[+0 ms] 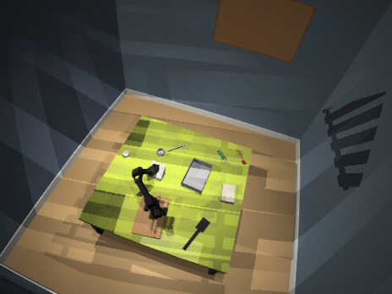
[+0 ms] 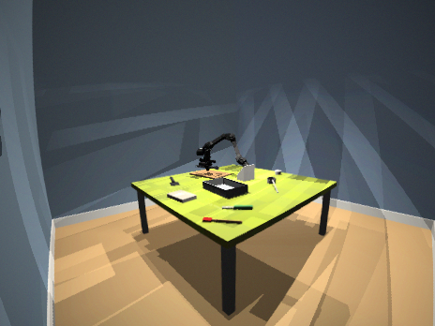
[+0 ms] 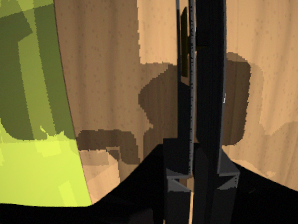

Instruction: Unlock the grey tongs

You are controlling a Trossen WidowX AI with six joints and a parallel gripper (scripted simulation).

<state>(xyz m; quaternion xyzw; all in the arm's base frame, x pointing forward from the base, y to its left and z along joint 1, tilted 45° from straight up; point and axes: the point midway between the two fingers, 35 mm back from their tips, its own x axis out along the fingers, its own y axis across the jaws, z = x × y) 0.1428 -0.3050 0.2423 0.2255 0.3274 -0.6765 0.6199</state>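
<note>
My gripper tip is now 4 cm past the wooden board, 2 cm to the left of it and 4 cm above it. Round my gripper tip: roasting tin: 23 cm ahead, 48 cm to the left, 2 cm below; yellow piece: 1 cm ahead, 5 cm to the right, 4 cm above; black spatula: 37 cm ahead, 4 cm to the right, 4 cm below.
</note>
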